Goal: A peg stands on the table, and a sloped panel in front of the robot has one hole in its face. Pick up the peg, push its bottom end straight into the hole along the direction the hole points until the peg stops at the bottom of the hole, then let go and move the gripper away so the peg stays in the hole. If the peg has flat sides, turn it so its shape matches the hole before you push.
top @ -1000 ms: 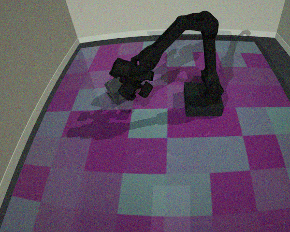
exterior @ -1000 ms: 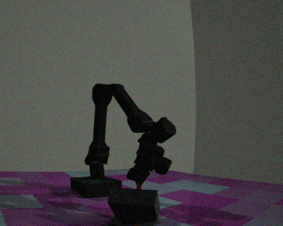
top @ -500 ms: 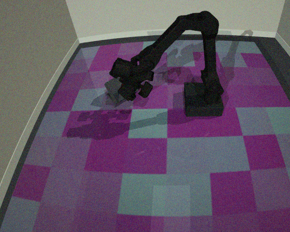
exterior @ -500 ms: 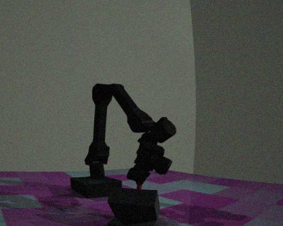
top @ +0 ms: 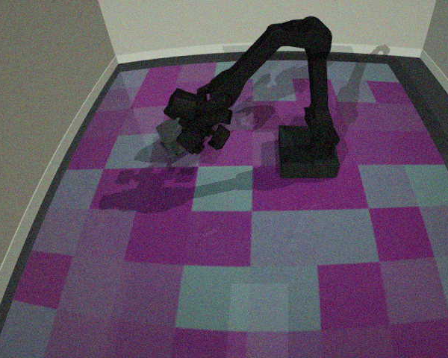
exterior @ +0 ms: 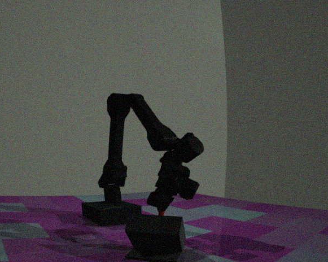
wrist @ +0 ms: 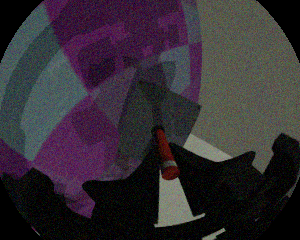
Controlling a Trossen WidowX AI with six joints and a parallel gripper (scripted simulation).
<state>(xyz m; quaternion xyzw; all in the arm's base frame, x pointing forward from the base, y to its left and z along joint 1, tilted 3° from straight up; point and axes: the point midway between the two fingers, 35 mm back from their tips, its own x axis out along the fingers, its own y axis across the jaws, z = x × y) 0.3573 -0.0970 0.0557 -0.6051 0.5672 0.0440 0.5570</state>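
My gripper tip is 30 mm short of the grey sloped panel, 50 mm to the left of it and 50 mm above it. The rest, counted from my gripper tip: red peg (10 mm behind, 10 mm to the left, 10 mm above).
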